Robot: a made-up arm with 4 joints.
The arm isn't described. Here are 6 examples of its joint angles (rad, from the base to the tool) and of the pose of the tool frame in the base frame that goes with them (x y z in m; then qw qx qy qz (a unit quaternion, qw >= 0)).
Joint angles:
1: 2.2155 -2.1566 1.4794 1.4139
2: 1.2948 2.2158 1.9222 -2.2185
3: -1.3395 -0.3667 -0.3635 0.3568
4: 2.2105 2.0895 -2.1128 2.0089
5: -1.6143 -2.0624 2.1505 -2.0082
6: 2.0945 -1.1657 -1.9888 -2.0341
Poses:
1: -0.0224 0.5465 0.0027 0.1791 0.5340 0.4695 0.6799
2: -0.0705 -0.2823 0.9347 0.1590 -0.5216 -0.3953 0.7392
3: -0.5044 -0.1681 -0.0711 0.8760 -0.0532 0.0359 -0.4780
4: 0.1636 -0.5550 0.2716 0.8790 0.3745 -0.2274 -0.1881
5: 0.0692 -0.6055 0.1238 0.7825 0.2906 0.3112 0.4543
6: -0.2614 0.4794 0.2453 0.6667 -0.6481 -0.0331 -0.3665
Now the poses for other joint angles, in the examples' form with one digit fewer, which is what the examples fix.
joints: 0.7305 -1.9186 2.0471 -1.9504
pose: 0.391 0.441 0.004 0.132 0.161 -0.459 -0.864
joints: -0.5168 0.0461 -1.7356 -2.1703
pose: 0.109 -0.170 -0.390 0.391 0.516 -0.720 0.249
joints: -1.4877 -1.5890 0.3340 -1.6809
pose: -0.465 -0.497 -0.067 0.159 0.672 0.719 0.079
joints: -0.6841 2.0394 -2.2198 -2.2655
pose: -0.505 0.533 0.274 0.251 0.688 -0.298 -0.612
